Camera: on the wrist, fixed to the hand. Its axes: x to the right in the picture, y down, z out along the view.
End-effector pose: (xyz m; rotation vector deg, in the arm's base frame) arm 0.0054 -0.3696 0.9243 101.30 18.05 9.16
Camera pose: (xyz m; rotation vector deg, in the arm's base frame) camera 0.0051 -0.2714 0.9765 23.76 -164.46 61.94
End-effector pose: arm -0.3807 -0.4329 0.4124 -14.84 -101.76 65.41
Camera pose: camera -0.3196 -0.3400 0.4119 72.88 11.23 -60.09
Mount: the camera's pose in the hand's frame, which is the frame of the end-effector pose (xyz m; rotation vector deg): 0.0256 0.0319 -0.1034 -8.40 -56.92 168.78
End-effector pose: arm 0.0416 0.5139 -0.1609 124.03 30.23 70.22
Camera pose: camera -0.0336 0.5360 -0.0820 -49.86 132.29 -5.33
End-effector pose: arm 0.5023 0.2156 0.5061 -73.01 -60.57 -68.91
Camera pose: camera 0.5290 0.1090 0.5233 -91.99 53.42 95.67
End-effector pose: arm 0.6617 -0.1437 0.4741 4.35 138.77 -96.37
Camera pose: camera 0.6282 -0.0377 0.4748 72.28 -1.98 13.84
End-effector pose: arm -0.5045 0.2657 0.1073 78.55 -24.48 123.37
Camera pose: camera -0.6075 0.3023 0.0867 -12.35 75.46 -12.41
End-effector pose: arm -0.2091 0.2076 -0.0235 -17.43 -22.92 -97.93
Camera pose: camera -0.1799 0.1358 -0.1033 -56.54 -5.52 80.38
